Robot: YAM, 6 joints.
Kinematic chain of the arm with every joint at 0, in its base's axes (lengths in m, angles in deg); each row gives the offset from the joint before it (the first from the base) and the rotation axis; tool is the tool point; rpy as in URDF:
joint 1: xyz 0 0 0.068 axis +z
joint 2: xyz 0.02 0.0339 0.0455 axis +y
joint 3: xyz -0.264 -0.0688 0 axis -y
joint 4: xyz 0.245 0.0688 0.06 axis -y
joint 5: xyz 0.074 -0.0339 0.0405 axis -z
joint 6: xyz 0.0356 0 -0.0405 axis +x
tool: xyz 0 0 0 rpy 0 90 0
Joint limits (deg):
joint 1: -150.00..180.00
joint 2: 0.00..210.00
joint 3: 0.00..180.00
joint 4: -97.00..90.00
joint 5: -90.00..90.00
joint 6: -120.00..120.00
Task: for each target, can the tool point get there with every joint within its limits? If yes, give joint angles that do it. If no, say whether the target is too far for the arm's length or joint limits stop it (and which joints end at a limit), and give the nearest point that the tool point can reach.
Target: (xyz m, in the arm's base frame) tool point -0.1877 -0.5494 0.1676
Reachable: yes | joints -105.69 156.38 144.64 -30.93 64.31 -92.24
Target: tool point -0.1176 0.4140 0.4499
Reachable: yes | joints -77.56 18.15 118.49 65.67 46.04 63.55
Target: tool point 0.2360 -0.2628 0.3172
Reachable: yes | joints -44.19 92.05 54.74 61.21 42.21 -57.19
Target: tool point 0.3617 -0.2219 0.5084
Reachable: yes | joints -31.12 105.67 116.02 9.78 4.90 35.06
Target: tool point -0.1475 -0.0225 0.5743
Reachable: yes | joints -2.32 27.11 90.40 19.48 53.08 55.70
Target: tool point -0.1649 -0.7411 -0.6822
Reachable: no: too far | nearest point -0.1019 -0.4581 -0.3053 | short by 0.476 m
